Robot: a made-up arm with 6 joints. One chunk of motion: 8 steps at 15 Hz.
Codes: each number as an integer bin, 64 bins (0 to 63) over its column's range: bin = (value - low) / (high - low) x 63, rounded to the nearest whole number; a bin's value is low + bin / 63 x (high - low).
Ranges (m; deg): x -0.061..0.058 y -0.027..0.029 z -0.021..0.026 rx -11.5..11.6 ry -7.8..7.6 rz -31..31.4
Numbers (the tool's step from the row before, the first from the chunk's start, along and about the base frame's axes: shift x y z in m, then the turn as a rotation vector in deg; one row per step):
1: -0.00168 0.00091 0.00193 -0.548 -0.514 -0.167
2: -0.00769 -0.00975 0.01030 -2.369 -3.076 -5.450
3: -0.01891 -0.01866 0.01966 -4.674 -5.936 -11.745
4: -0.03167 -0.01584 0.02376 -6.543 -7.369 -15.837
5: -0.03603 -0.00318 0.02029 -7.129 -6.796 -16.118
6: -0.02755 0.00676 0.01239 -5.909 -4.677 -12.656
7: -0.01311 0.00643 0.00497 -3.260 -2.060 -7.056
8: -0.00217 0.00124 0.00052 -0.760 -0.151 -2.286
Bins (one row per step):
1: 31 31 31 30 30 31
2: 28 19 42 25 19 26
3: 22 9 55 19 8 19
4: 16 13 60 14 2 15
5: 13 27 55 12 4 15
6: 18 38 45 15 13 19
7: 25 38 35 22 23 24
8: 31 32 29 29 31 29

